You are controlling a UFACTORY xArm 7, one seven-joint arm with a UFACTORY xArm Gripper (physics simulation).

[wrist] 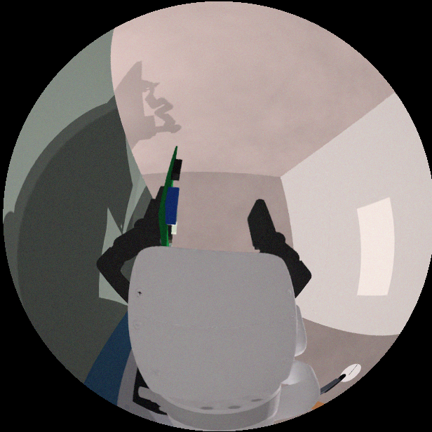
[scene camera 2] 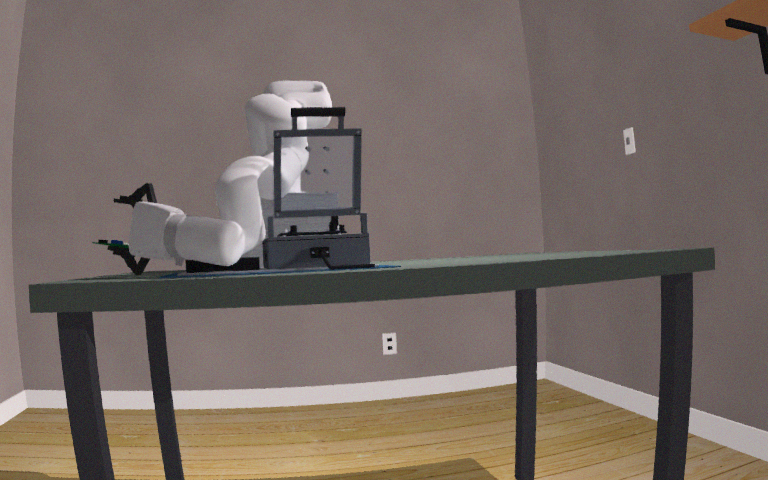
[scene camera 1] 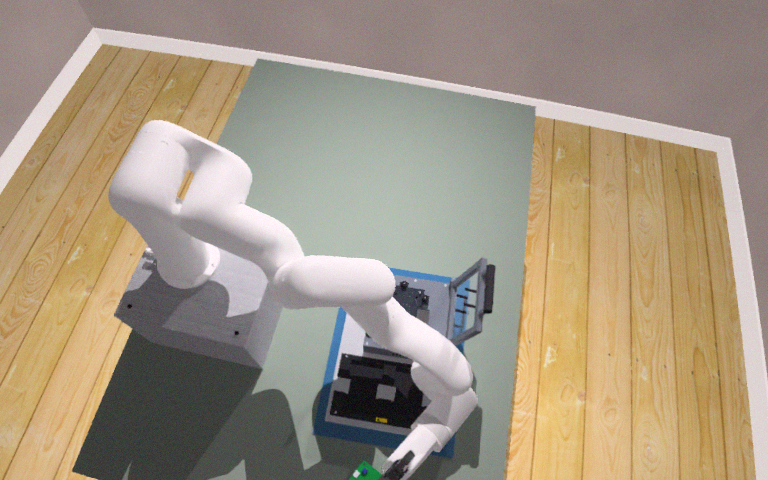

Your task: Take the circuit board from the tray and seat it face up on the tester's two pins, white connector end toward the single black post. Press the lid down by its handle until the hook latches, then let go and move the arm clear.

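Where they show: gripper, fingertip midpoint: (scene camera 2: 114, 224); arm's base at its link origin: (scene camera 1: 189, 260).
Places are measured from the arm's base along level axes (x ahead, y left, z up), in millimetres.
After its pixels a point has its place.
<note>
My gripper (scene camera 1: 390, 474) (scene camera 2: 116, 224) {y -345, x 475, z -82 mm} (wrist: 211, 202) is wide open and points sideways, one finger above the other. The green circuit board (scene camera 1: 370, 470) {y -291, x 460, z -129 mm} (scene camera 2: 107, 243) {y -346, x 529, z -119 mm} (wrist: 162, 215) lies nearly flat on the lower finger, blue and black parts upward, not clamped; the upper finger is well apart from it. Its white connector shows in the wrist view beside the blue part. The tester (scene camera 1: 416, 297) {y 81, x 473, z -113 mm} (scene camera 2: 288, 251) {y -3, x 563, z -149 mm} stands with its lid (scene camera 1: 468, 273) {y 115, x 566, z -4 mm} (scene camera 2: 357, 175) {y 120, x 572, z -25 mm} raised and the black handle (scene camera 1: 489, 288) {y 49, x 598, z 92 mm} (scene camera 2: 317, 112) {y 51, x 606, z 81 mm} at the lid's free end. The arm partly hides the tester and the black tray (scene camera 1: 368, 404) {y -162, x 424, z -166 mm} (scene camera 2: 222, 264).
The tester and tray stand on a blue mat (scene camera 1: 351, 433) {y -227, x 403, z -181 mm} (wrist: 107, 355) on the green table (scene camera 1: 396, 169) {y 461, x 345, z -184 mm} (scene camera 2: 481, 271) {y 282, x 719, z -194 mm}. The gripper is beyond the tray, on the side away from the tester. The grey arm base (scene camera 1: 169, 316) {y -122, x 12, z 3 mm} stands left of the mat in scene camera 1.
</note>
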